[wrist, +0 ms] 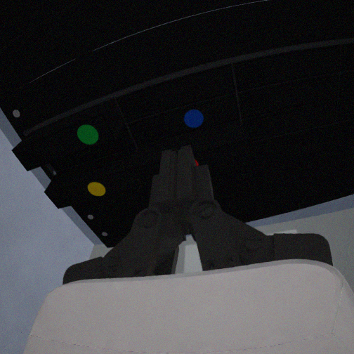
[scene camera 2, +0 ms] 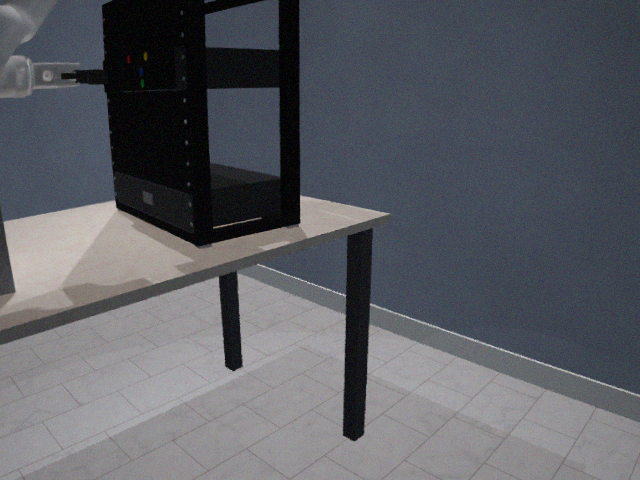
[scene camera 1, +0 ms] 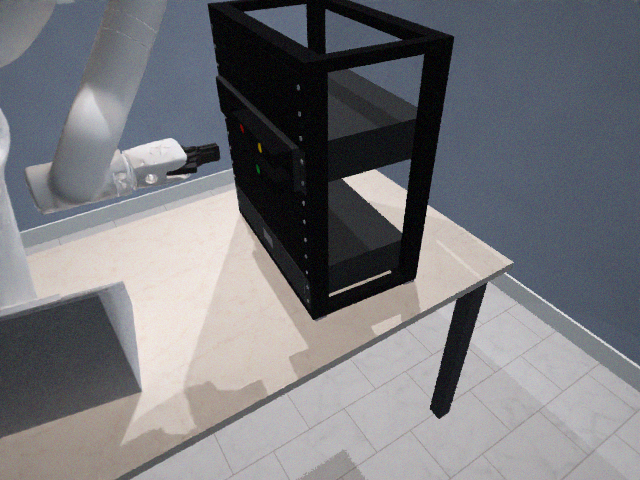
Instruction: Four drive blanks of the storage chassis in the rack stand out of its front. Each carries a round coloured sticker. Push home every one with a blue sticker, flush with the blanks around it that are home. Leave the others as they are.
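Note:
The storage chassis (scene camera 1: 301, 173) (scene camera 2: 179, 68) sits in the black rack (scene camera 1: 433, 134) (scene camera 2: 289, 129). A blue sticker (scene camera 2: 141, 71) (wrist: 193, 118) marks a blank in the lower row; the blank looks level with the front around it, though the front is very dark. This sticker does not show in scene camera 1. The green sticker (scene camera 1: 257, 168) (scene camera 2: 142, 83) (wrist: 88, 134) and the yellow sticker (scene camera 1: 260, 147) (scene camera 2: 145, 56) (wrist: 96, 189) are on blanks standing out. The red sticker (scene camera 1: 241, 128) (scene camera 2: 128, 59) (wrist: 196, 163) is partly behind a finger in the wrist view. My gripper (scene camera 1: 217, 151) (scene camera 2: 103, 76) (wrist: 182, 166) is shut, empty and apart from the front.
The rack stands on the table (scene camera 1: 206, 289) (scene camera 2: 46, 248). A lower unit (scene camera 1: 364, 258) (scene camera 2: 242, 198) sits at the rack's bottom. A grey box-like block (scene camera 1: 67, 361) stands at the table's left in scene camera 1. A blue wall is behind the rack.

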